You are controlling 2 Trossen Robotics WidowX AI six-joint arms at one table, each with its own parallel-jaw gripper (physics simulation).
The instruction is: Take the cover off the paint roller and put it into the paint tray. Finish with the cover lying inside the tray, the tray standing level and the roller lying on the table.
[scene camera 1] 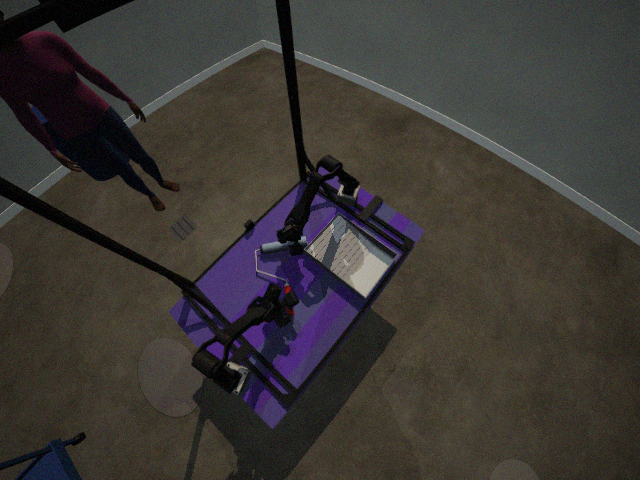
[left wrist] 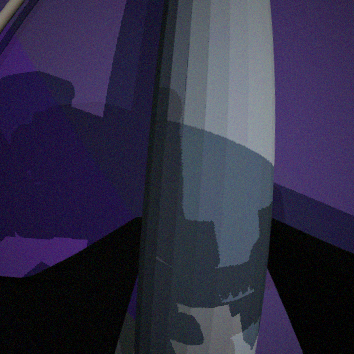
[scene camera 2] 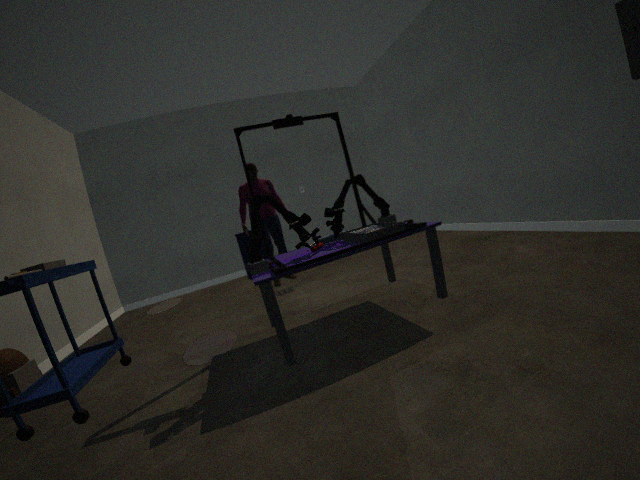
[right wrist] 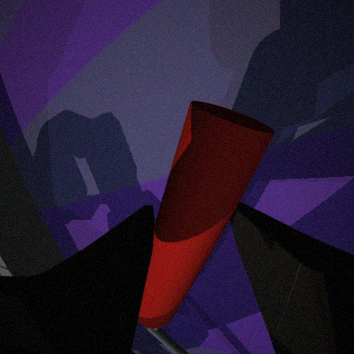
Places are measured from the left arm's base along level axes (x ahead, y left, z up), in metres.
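Where they show: left gripper, fingertip midpoint: (scene camera 1: 290,245) (left wrist: 200,224) (scene camera 2: 336,238); right gripper, fingertip midpoint: (scene camera 1: 289,305) (scene camera 2: 316,248) (right wrist: 191,211); left arm's base, origin of the base link: (scene camera 1: 348,190) (scene camera 2: 386,215); right arm's base, origin of the base link: (scene camera 1: 232,378) (scene camera 2: 256,261).
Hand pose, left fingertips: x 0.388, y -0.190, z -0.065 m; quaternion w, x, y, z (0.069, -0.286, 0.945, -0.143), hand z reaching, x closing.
Each offset is from my left fingertips to the top centre of the thing. "spot": to the spot under its first point. Level surfaces: height alone.
The light grey roller cover {dx +0.012, dy -0.025, dz +0.046 m} (scene camera 1: 273,246) (left wrist: 225,110) is a long cylinder. My left gripper (scene camera 1: 295,244) (left wrist: 200,224) is shut on it near its right end in scene camera 1. The roller's bent wire (scene camera 1: 256,261) (right wrist: 167,341) meets the cover's left end and runs to the red handle {spot: dx +0.226, dy +0.081, dz +0.024 m} (scene camera 1: 287,290) (scene camera 2: 316,246) (right wrist: 200,200). My right gripper (scene camera 1: 287,302) (right wrist: 191,211) is shut on the handle, whose end sticks out past the fingers. The paint tray {dx -0.053, dy +0.306, dz +0.041 m} (scene camera 1: 374,266) stands on the table right of the left gripper in scene camera 1. Whether the cover touches the table is unclear.
The purple table {dz -0.023 m} (scene camera 1: 222,273) carries both arms and dark rails along its ends. Black posts (scene camera 1: 292,93) of an overhead frame rise at the table's far side. A person (scene camera 1: 67,87) (scene camera 2: 263,196) stands beyond it. A blue cart (scene camera 2: 82,373) stands on the floor at the left.
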